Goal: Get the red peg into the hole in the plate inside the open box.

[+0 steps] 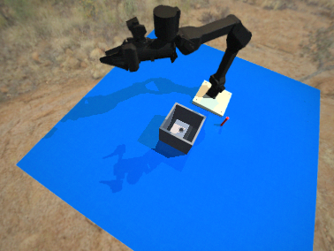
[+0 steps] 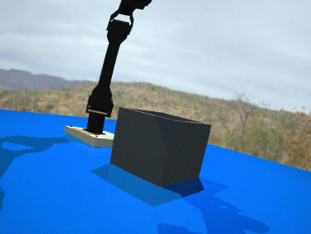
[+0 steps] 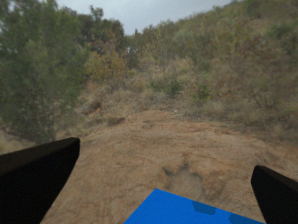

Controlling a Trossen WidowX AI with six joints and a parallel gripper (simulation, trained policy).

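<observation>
My gripper tip is now 41 cm to the right of the red peg, 37 cm above it and 30 cm past it. Round my gripper tip: pale plate (36 cm below, 26 cm to the left, 11 cm behind).
</observation>
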